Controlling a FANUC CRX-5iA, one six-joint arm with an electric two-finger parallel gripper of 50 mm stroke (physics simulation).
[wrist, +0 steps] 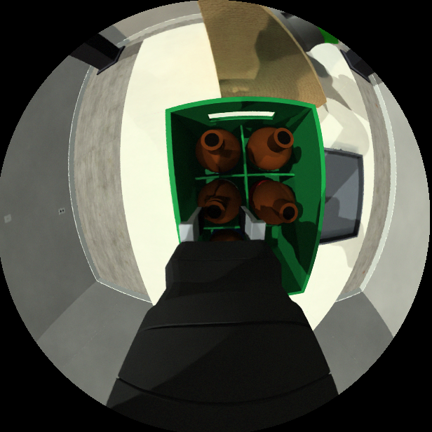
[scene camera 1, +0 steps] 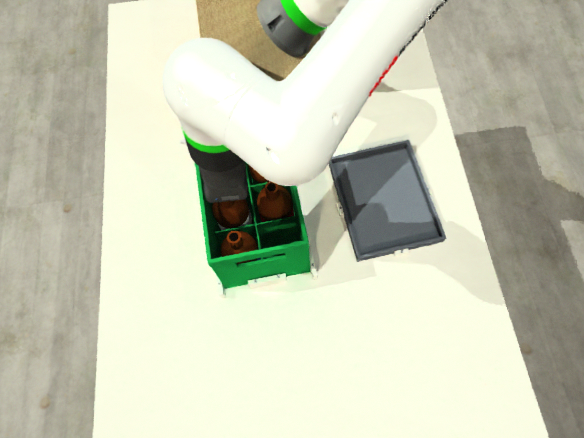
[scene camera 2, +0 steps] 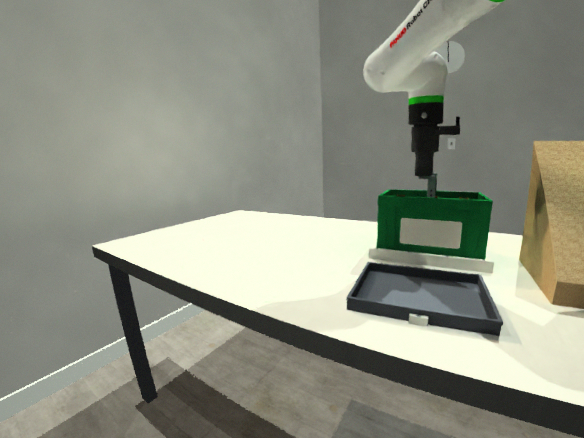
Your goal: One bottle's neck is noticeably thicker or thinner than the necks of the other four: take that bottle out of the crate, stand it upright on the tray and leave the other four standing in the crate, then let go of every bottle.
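Places are measured from the arm's base along level axes (x ahead, y left, z up), in centimetres.
Where they show: gripper, fingertip midpoint: (scene camera 1: 228,194) (scene camera 2: 431,196); arm's base at its link origin: (scene camera 1: 282,28).
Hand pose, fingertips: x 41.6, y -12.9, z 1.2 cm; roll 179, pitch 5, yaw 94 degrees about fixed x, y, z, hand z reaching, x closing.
Observation:
Things, the pixels of their top centre, and the offset from my fingertips. "spot": a spot on its surface instead.
- green crate at its top centre: (scene camera 1: 247,187) (scene camera 2: 432,193) dy +3.8, dx -0.7, dz +1.2 cm
- dark grey tray at a spot on its surface: (scene camera 2: 425,295) (scene camera 1: 381,195) spot: dy +32.2, dx -4.5, dz -15.8 cm
- pale strip at a spot on its surface: (scene camera 2: 430,261) spot: dy +14.0, dx -2.7, dz -15.1 cm
The green crate (scene camera 1: 295,260) (scene camera 2: 435,206) (wrist: 320,165) holds five upright brown bottles. In the wrist view they are the far-left bottle (wrist: 220,157), far-right bottle (wrist: 265,152), middle-right bottle (wrist: 270,196), middle-left bottle (wrist: 220,192) and near-left bottle (wrist: 227,237), partly hidden by the gripper. The near-right compartment is empty. My gripper (wrist: 221,215) is open above the crate's left row, its fingers on either side of the middle-left bottle's neck, apart from it. Scene camera 1 hides the fingertips. The dark grey tray (scene camera 1: 390,200) (scene camera 2: 425,295) (wrist: 345,190) is empty. I cannot tell which neck differs.
A brown block (scene camera 1: 230,30) (scene camera 2: 565,200) (wrist: 260,55) stands on the table beyond the crate's far end. A pale strip (scene camera 2: 430,261) lies between crate and tray. Crate walls and dividers surround the bottles. The white arm hangs over the crate.

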